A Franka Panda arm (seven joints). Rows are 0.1 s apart.
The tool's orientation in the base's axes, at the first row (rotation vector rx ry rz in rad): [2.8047, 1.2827, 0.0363]
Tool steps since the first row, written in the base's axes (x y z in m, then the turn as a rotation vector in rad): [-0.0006, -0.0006, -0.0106, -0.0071, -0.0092, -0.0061]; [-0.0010, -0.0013, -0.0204, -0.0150, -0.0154, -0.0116]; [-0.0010, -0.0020, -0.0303, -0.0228, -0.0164, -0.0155]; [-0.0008, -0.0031, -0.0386, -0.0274, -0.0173, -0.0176]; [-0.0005, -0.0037, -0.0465, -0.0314, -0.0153, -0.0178]
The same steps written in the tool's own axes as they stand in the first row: [-0.0008, -0.0007, 0.0106, -0.0116, 0.0003, 0.0062]; [-0.0016, -0.0012, 0.0204, -0.0214, -0.0020, 0.0116]; [-0.0021, -0.0013, 0.0303, -0.0273, -0.0075, 0.0151]; [-0.0028, -0.0010, 0.0386, -0.0310, -0.0105, 0.0171]; [-0.0030, -0.0008, 0.0465, -0.0321, -0.0148, 0.0170]
